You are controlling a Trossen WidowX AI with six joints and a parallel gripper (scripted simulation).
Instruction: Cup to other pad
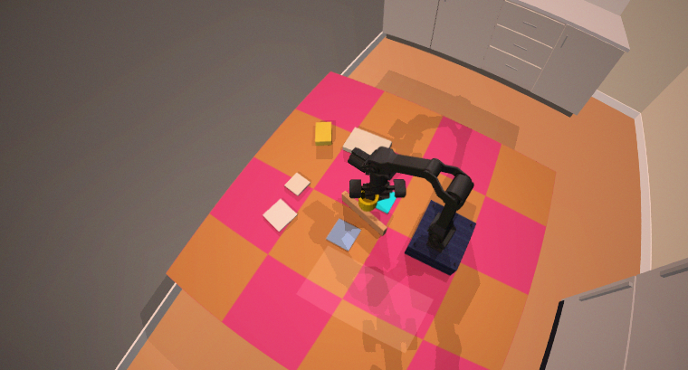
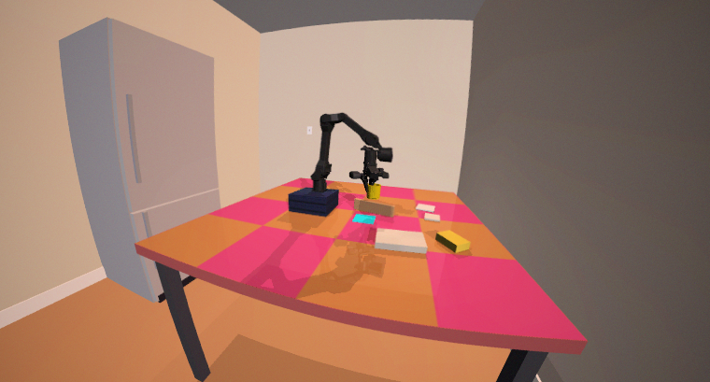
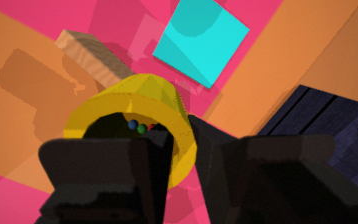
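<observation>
Right now the cyan pad is 120 mm below my gripper tip and 70 mm to the right of it. Also, from my gripper tip: pale blue pad 140 mm to the left, 120 mm below, 50 mm ahead; then yellow cup 20 mm to the left, 20 mm ahead; then wooden bar 90 mm below, 30 mm to the left, 30 mm ahead.
</observation>
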